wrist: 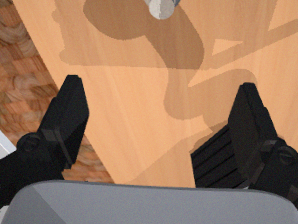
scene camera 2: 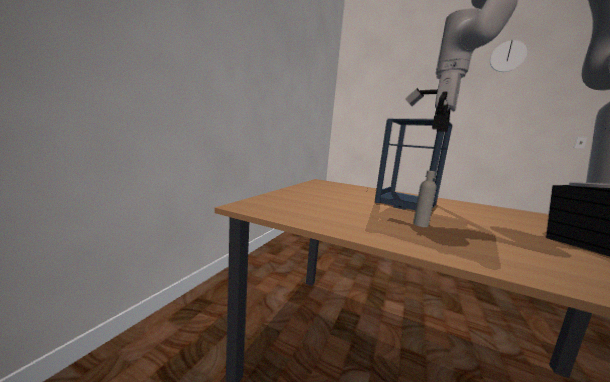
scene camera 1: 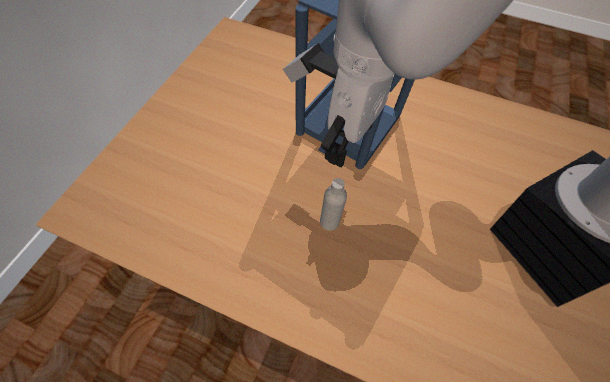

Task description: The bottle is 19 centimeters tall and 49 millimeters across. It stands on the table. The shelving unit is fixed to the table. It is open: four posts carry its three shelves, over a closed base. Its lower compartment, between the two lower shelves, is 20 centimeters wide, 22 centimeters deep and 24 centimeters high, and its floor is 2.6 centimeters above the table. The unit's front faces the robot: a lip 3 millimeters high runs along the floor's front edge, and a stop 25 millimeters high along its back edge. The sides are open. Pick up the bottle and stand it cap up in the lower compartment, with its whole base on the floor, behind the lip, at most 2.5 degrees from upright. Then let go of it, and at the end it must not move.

In view: my gripper (scene camera 2: 439, 130) and a bottle (scene camera 1: 335, 196).
My gripper shows as well in the wrist view (wrist: 159, 97).
